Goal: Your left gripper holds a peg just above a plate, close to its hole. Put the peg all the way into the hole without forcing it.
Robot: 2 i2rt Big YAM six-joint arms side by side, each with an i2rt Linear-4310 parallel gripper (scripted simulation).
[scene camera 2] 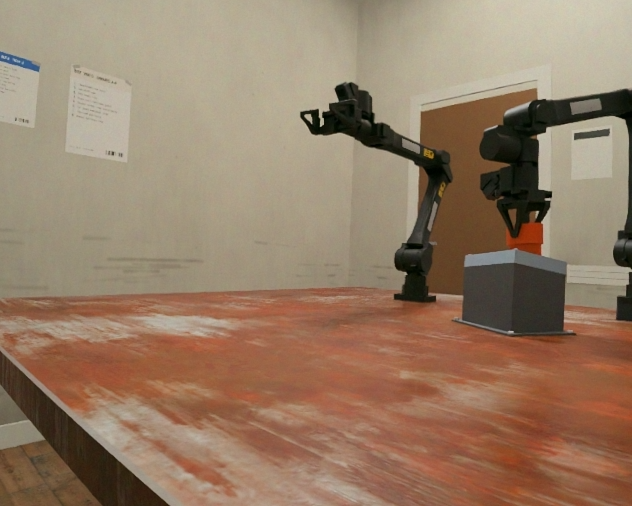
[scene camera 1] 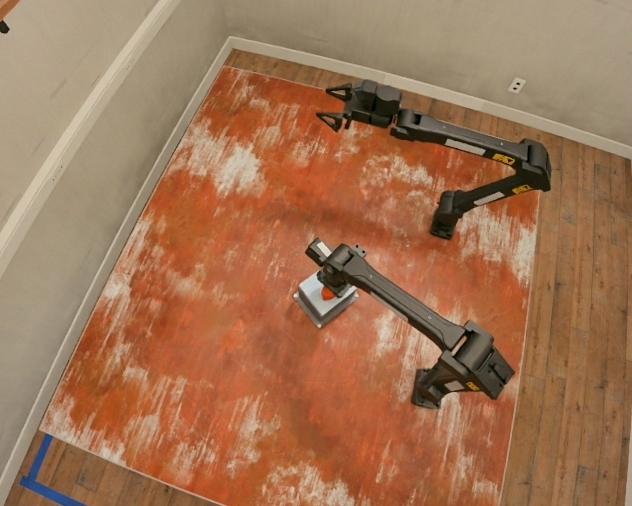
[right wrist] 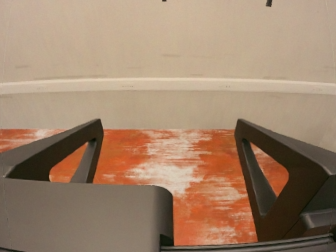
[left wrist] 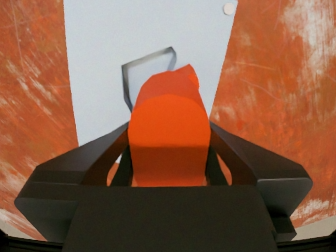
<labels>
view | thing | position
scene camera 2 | my left gripper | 522, 238
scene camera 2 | my right gripper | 314, 110
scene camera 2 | orange-red peg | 530, 238
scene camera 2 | pale grey plate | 508, 256
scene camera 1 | my right gripper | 320, 102
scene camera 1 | pale grey plate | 311, 288
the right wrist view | my right gripper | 169, 126
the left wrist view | my left gripper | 169, 126
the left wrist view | orange-red peg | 169, 133
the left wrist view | pale grey plate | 104, 89
</labels>
